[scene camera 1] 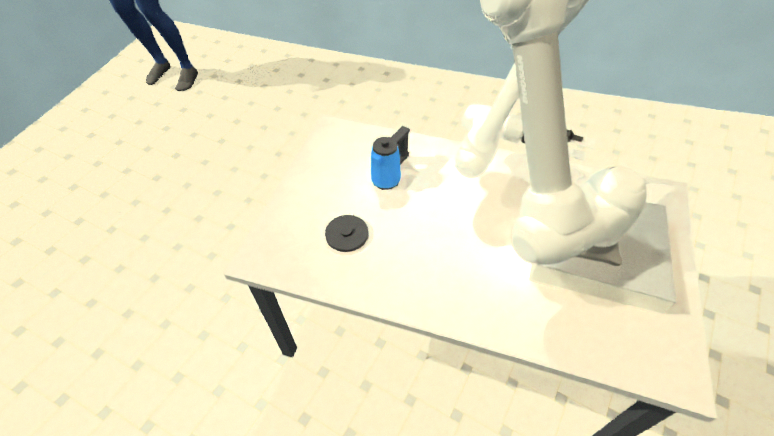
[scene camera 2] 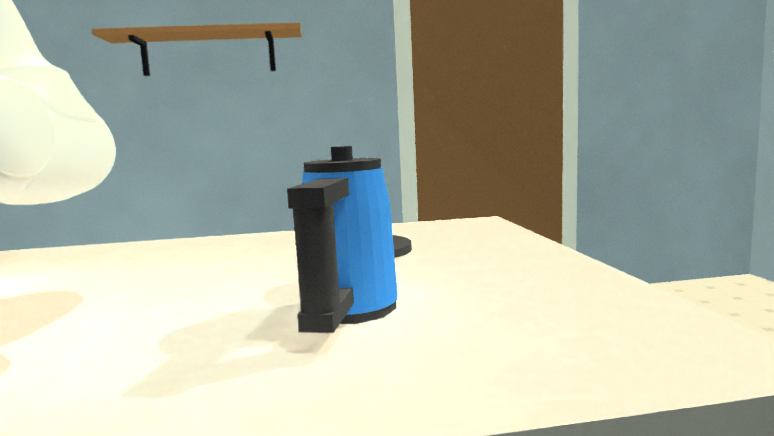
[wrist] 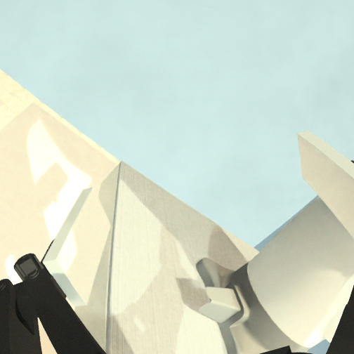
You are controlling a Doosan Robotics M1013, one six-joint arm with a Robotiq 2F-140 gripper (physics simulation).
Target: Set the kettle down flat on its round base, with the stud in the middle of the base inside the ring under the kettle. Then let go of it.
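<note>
The blue kettle [scene camera 1: 385,168] [scene camera 2: 365,243] with black lid and handle stands upright on the table, apart from its base. Its handle points to the back right in scene camera 1 and towards the camera in scene camera 2. The ring under the kettle is hidden. The black round base [scene camera 1: 336,241] [scene camera 2: 402,246] lies flat on the table, with its small stud [scene camera 1: 347,231] showing in the middle; the kettle partly hides it in scene camera 2. My gripper [wrist: 200,181] is open and empty, away from kettle and base; in scene camera 1 it is mostly hidden behind the arm.
The arm [scene camera 1: 548,113] rises from a grey mounting plate [scene camera 1: 652,270] at the right of the table [scene camera 1: 433,292]. Part of the arm shows at the left in scene camera 2. A person's legs [scene camera 1: 154,32] show beyond the table. A wooden shelf [scene camera 2: 197,32] hangs on the wall.
</note>
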